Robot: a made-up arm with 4 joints.
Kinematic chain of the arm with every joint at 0, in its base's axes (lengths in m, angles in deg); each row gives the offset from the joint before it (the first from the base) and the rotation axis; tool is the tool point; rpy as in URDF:
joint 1: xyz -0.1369 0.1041 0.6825 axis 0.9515 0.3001 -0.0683
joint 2: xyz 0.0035 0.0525 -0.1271 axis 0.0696 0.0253 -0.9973
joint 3: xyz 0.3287 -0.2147 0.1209 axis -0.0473 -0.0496 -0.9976
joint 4: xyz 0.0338 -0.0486 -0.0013 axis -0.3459 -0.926 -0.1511
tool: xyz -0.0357 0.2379 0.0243 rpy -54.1 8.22 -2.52
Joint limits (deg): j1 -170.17..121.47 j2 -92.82..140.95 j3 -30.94..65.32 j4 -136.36..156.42
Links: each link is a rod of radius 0.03 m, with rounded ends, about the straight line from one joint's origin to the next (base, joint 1, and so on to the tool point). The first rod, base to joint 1, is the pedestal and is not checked.
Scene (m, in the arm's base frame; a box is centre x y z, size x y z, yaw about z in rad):
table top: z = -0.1
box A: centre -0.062 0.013 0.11 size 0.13 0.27 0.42 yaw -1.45
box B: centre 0.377 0.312 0 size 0.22 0.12 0.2 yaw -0.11
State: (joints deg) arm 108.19 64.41 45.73 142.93
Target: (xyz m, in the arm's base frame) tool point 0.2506 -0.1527 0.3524
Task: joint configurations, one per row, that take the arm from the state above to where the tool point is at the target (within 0.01 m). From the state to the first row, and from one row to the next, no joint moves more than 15 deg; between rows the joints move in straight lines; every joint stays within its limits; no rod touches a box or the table.
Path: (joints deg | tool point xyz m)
1: 96.03 70.68 36.86 137.76 | -0.4001 0.1899 0.1857
2: 83.88 76.94 27.99 132.59 | -0.3879 0.0941 0.1908
3: 71.72 83.21 19.12 127.42 | -0.3738 0.0070 0.2174
4: 59.56 89.48 10.26 122.26 | -0.3594 -0.0660 0.2619
5: 47.41 95.75 1.39 117.09 | -0.3463 -0.1209 0.3194
6: 45.76 81.52 5.72 124.24 | -0.2406 -0.1658 0.2814
7: 44.12 67.30 10.06 131.39 | -0.1208 -0.1944 0.2650
8: 42.47 53.08 14.40 138.54 | 0.0064 -0.2032 0.2718
9: 40.83 38.85 18.74 145.69 | 0.1329 -0.1895 0.3015
10: 39.18 24.63 23.08 152.84 | 0.2506 -0.1527 0.3524

